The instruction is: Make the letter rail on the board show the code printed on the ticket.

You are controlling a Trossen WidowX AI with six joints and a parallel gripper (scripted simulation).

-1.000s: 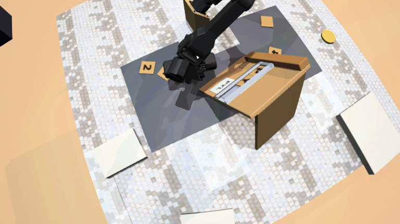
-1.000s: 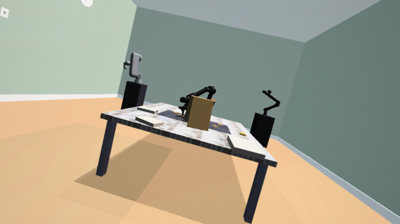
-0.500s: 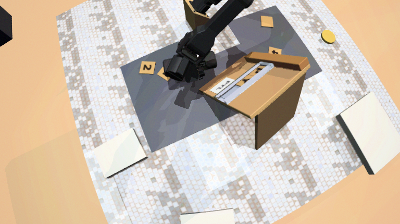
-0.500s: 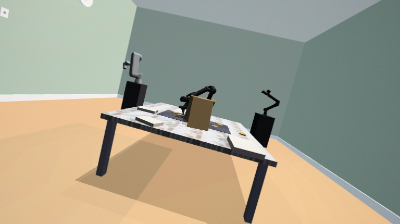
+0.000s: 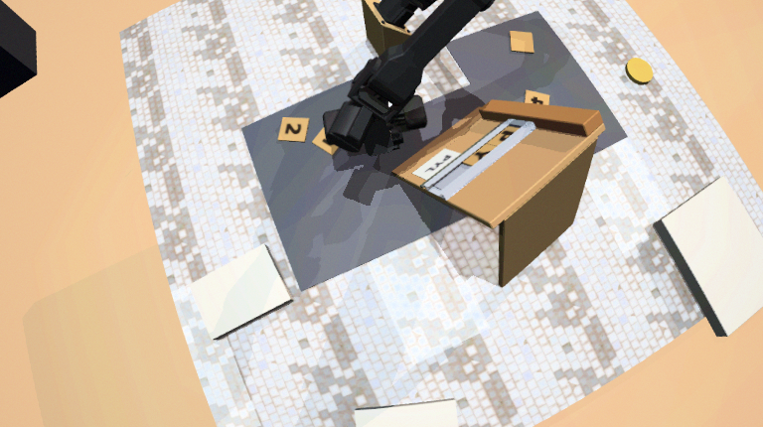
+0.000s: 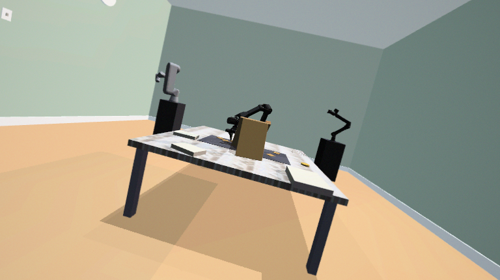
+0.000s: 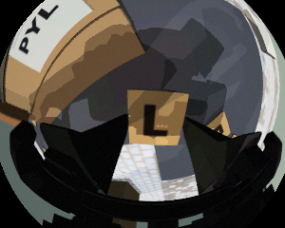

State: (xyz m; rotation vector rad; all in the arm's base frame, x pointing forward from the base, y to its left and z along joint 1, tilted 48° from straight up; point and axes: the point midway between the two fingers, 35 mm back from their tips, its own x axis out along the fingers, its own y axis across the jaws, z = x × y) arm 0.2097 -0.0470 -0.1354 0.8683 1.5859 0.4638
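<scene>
Now: gripper tip 17 cm short of the Y tile, 12 cm to the right of it and 14 cm below it. From my gripper tip the other things lie so: white ticket 13 cm ahead, 6 cm to the left, 6 cm above; then L tile right at my gripper tip; then dark mat 1 cm behind, 13 cm to the left, 2 cm below.
</scene>
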